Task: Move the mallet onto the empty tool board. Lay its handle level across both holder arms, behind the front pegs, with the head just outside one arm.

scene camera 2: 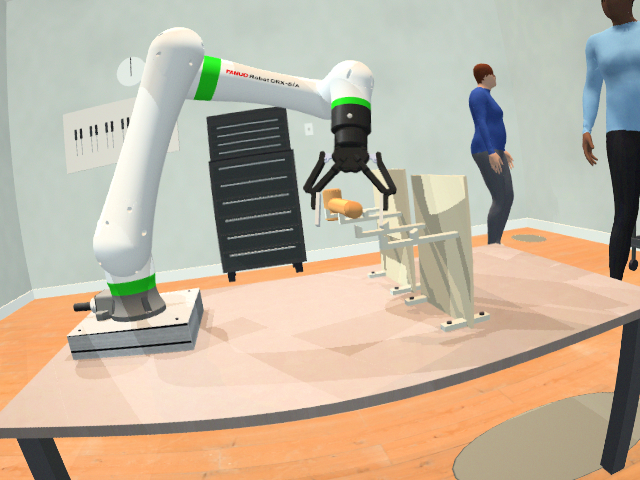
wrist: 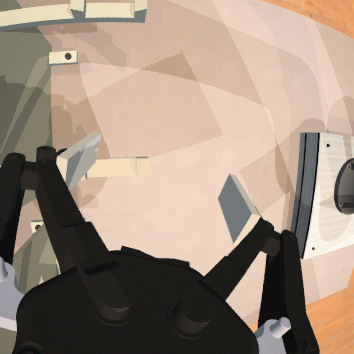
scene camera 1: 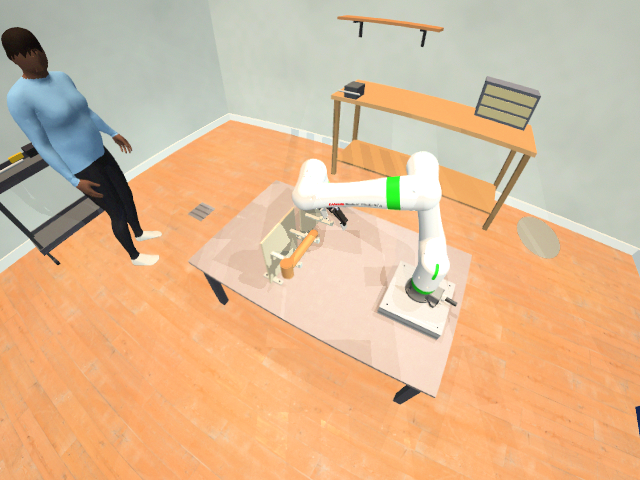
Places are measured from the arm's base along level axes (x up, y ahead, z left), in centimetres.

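Pixels of known places: gripper, fingertip midpoint: (scene camera 2: 349,226) (wrist: 162,167) (scene camera 1: 335,222); arm's base, origin of the base link: (scene camera 2: 138,312) (wrist: 350,185) (scene camera 1: 419,289).
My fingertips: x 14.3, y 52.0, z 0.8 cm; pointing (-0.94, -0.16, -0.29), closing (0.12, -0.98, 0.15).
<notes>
For each thing: its top centre in the pictures, then the offset to it from my fingertips. "*": a spot on its surface instead. Level surfaces: height alone.
- orange mallet, middle of its top: (scene camera 2: 340,190) (scene camera 1: 300,244) dx +6.3, dy +0.4, dz +26.2 cm
- holder arm with pegs, surface spot: (wrist: 75,12) * dx -0.7, dy +11.0, dz -14.0 cm
- table, its level: dx -20.6 cm
The orange mallet (scene camera 1: 303,249) (scene camera 2: 343,205) lies across the holder arms of one pale tool board (scene camera 1: 273,248) (scene camera 2: 400,191), with its head at the end away from scene camera 2. The empty tool board (scene camera 1: 308,222) (scene camera 2: 449,206) (wrist: 20,100) stands beside it, nearer to scene camera 2, with arms sticking out towards the robot base. My gripper (scene camera 1: 337,218) (scene camera 2: 350,223) (wrist: 162,167) points down, open and empty, on the robot's side of the boards, past the handle end. The mallet does not show in the wrist view. The robot's arm partly hides the gripper in scene camera 1.
A holder arm with pegs (wrist: 75,12) crosses the top left of the wrist view. The robot base plate (scene camera 1: 413,304) (scene camera 2: 134,333) (wrist: 325,195) is at the other end of the table (scene camera 1: 330,310) (scene camera 2: 258,372). A person in light blue (scene camera 1: 64,124) (scene camera 2: 615,77) and a red-haired person (scene camera 2: 487,124) stand beyond the table.
</notes>
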